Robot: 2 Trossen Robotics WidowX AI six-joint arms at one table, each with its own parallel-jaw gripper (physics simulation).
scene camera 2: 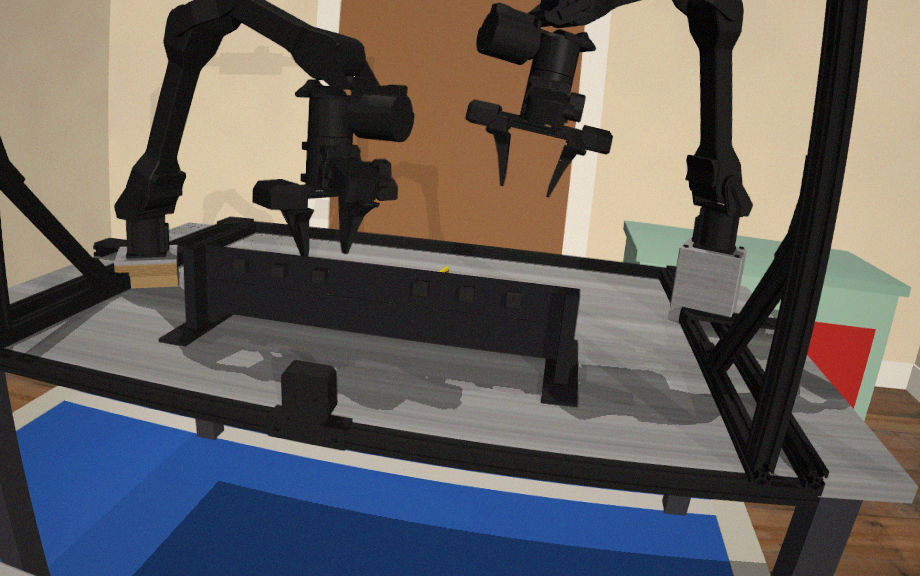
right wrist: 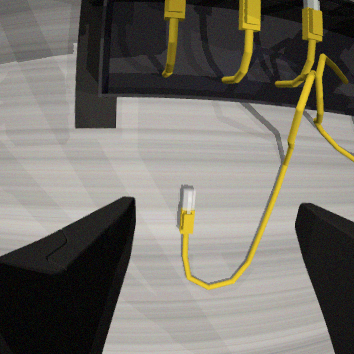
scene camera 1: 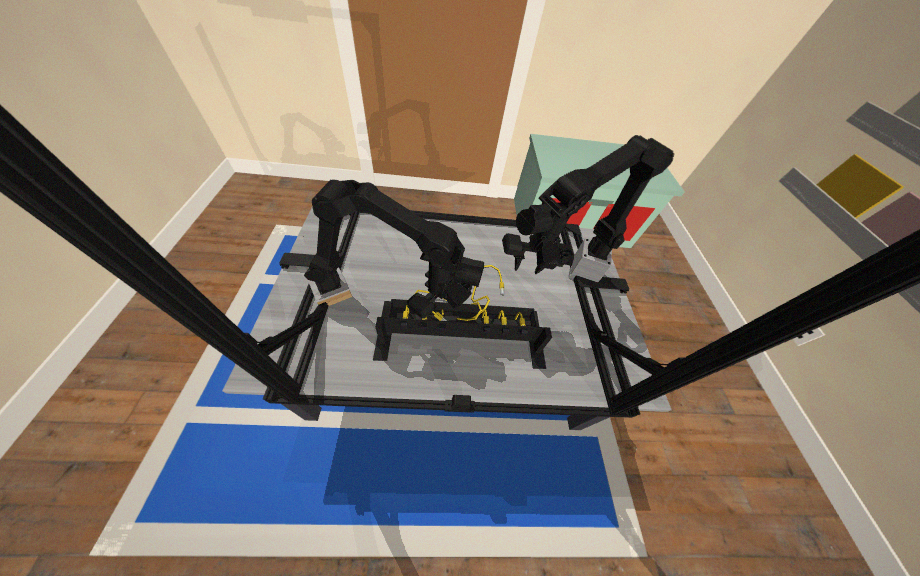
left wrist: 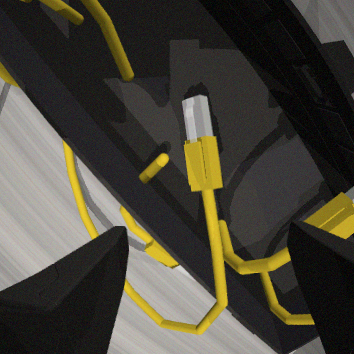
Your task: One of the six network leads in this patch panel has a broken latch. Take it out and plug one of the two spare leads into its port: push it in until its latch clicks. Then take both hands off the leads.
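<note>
The black patch panel stands mid-table with several yellow leads at its rear. A yellow lead with a clear plug shows inside the panel, its cable looping over the rear wall; another lead is partly behind a finger. A loose lead end lies beyond the wall. A spare lead lies on the table behind the panel. My left gripper is open and empty, low above the panel's left part. My right gripper is open, high above the table. Latch details are unclear.
Yellow cables tangle behind the panel's middle. In the right wrist view, three leads stand along the panel. Black frame posts rise at the table sides. A black block sits on the front rail.
</note>
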